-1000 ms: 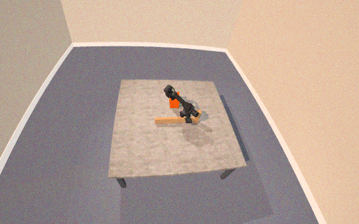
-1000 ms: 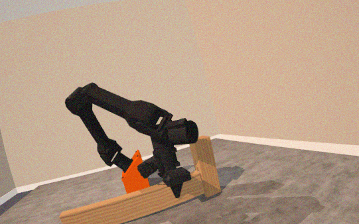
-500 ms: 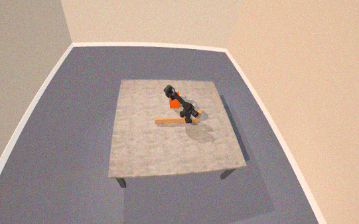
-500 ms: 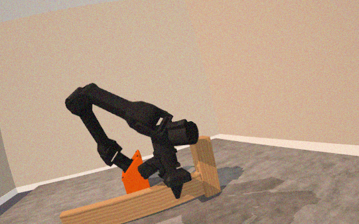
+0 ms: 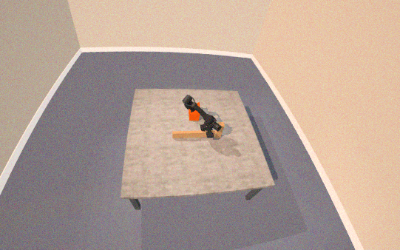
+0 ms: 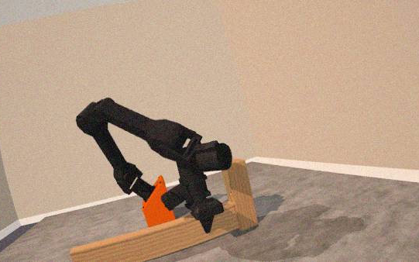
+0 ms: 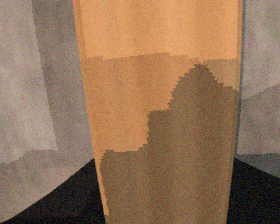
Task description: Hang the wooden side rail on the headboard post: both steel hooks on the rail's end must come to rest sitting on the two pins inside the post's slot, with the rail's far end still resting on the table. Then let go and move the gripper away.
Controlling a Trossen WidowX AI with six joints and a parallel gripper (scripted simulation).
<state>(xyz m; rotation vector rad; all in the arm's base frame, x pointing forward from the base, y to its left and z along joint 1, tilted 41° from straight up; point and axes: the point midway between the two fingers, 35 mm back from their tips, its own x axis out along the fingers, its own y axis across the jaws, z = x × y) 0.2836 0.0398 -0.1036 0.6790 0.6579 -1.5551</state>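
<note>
Now: gripper tip 110 mm to the right of the headboard post and 50 mm below it.
</note>
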